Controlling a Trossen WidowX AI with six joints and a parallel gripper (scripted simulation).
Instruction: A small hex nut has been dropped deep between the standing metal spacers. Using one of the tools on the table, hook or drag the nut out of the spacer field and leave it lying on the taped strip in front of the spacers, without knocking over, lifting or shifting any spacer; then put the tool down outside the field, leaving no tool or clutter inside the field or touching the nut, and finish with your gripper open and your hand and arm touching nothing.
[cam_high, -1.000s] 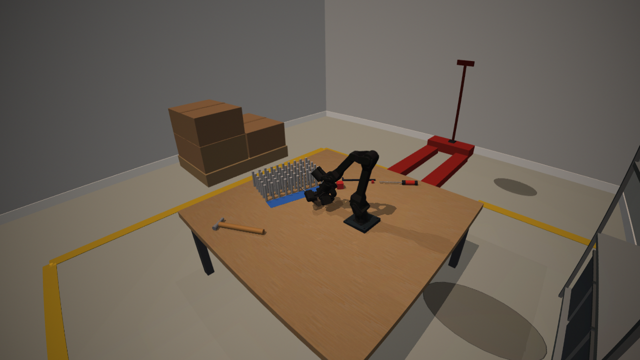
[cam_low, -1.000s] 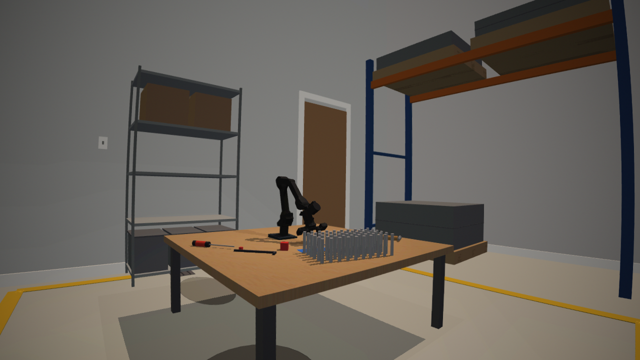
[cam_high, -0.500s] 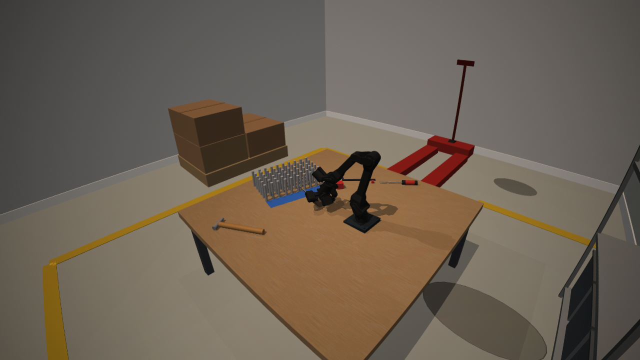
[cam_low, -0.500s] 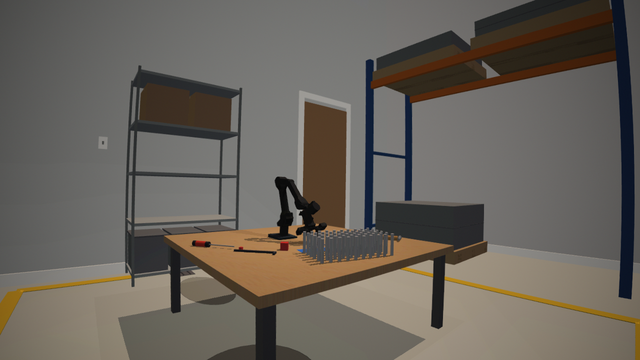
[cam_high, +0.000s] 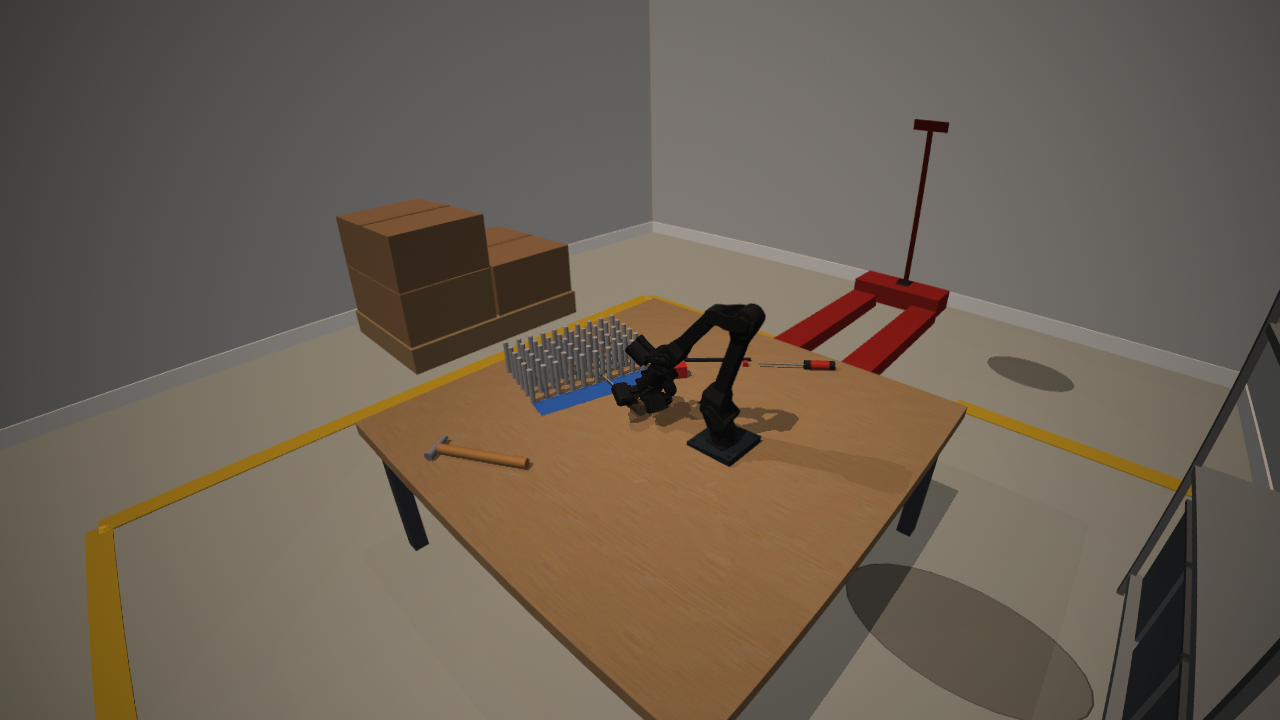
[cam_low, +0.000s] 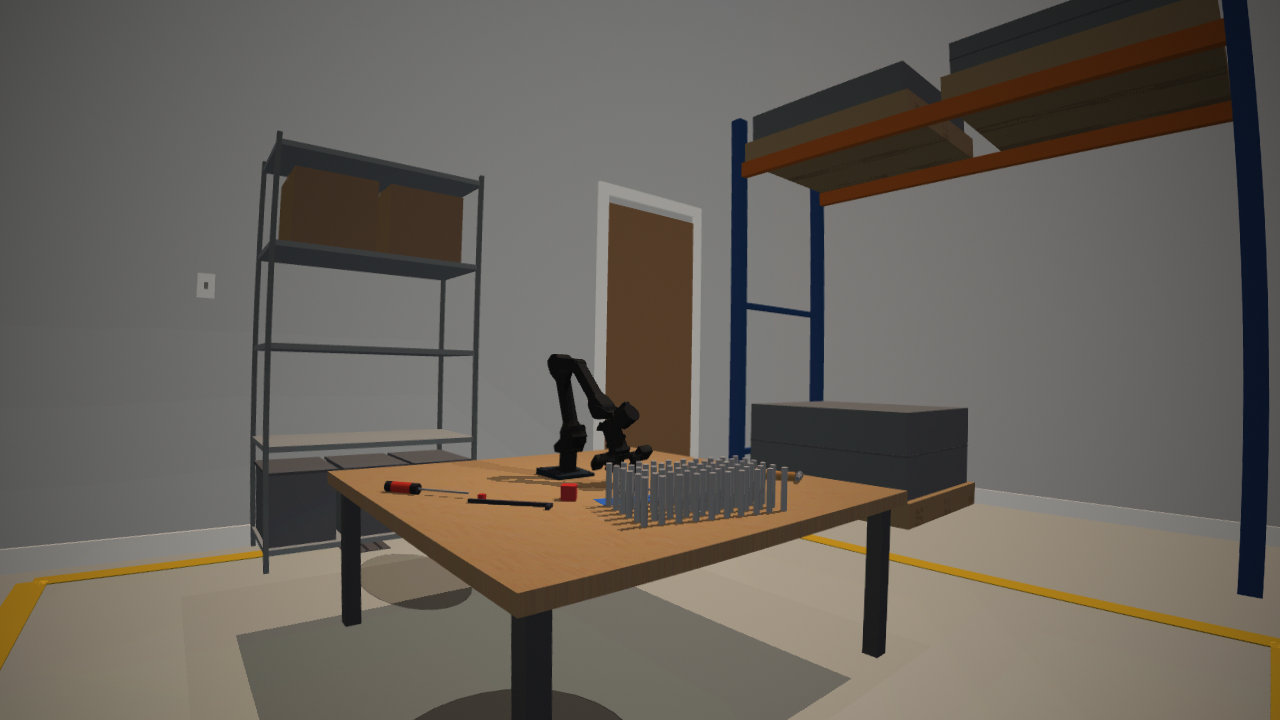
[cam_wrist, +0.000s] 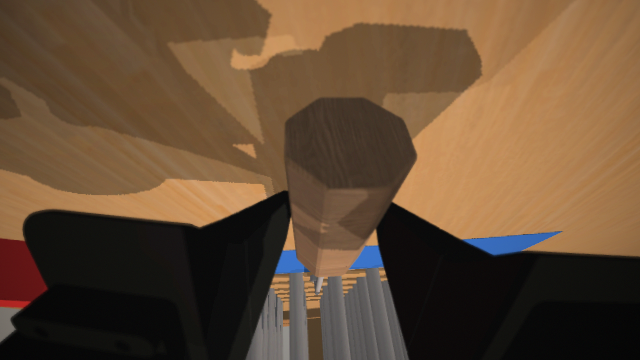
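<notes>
My gripper tip is now 100 mm short of the hook tool and 10 mm to the left of it. Also, from my gripper tip: red cube (80 mm ahead, 230 mm to the right); blue taped strip (150 mm ahead, 30 mm to the left, 20 mm below); hex nut (210 mm ahead, 10 mm to the right, 10 mm below).
</notes>
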